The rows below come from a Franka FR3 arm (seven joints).
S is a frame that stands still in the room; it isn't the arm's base.
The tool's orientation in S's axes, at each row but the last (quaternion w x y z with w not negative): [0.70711 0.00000 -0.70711 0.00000]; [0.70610 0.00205 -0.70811 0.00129]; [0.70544 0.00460 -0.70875 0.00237]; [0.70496 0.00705 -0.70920 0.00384]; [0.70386 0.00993 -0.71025 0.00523]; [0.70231 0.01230 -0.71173 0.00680]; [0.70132 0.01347 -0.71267 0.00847]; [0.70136 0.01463 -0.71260 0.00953]
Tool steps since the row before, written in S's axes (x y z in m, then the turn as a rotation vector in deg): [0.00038 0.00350 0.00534 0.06 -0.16 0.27]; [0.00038 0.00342 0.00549 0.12 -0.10 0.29]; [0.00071 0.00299 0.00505 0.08 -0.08 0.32]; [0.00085 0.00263 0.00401 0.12 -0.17 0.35]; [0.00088 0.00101 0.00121 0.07 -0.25 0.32]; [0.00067 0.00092 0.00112 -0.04 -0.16 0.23]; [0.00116 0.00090 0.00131 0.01 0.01 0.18]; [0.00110 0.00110 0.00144 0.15 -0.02 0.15]
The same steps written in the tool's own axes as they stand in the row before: [0.00534 0.00350 -0.00038 0.27 -0.16 -0.06]; [0.00549 0.00342 -0.00041 0.29 -0.10 -0.12]; [0.00504 0.00300 -0.00076 0.32 -0.08 -0.08]; [0.00399 0.00263 -0.00091 0.35 -0.17 -0.12]; [0.00120 0.00100 -0.00091 0.32 -0.25 -0.07]; [0.00110 0.00091 -0.00071 0.23 -0.16 0.04]; [0.00128 0.00087 -0.00121 0.18 0.01 -0.01]; [0.00141 0.00107 -0.00116 0.15 -0.02 -0.15]
